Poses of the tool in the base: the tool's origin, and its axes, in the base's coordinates. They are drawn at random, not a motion.
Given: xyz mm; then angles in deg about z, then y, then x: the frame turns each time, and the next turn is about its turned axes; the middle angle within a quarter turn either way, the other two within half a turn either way.
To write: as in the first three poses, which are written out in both.
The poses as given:
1: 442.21 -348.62 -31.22 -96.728 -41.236 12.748
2: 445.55 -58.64 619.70 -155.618 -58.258 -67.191
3: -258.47 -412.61 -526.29 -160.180 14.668 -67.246
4: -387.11 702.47 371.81 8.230 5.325 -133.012
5: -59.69 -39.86 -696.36 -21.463 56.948 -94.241
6: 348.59 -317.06 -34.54 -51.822 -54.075 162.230
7: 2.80 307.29 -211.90 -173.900 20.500 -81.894
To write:
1: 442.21 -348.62 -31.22 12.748 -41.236 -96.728
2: 445.55 -58.64 619.70 -67.191 -58.258 -155.618
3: -258.47 -412.61 -526.29 -67.246 14.668 -160.180
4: -387.11 702.47 371.81 -133.012 5.325 8.230
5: -59.69 -39.86 -696.36 -94.241 56.948 -21.463
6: 348.59 -317.06 -34.54 162.230 -54.075 -51.822
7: 2.80 307.29 -211.90 -81.894 20.500 -173.900
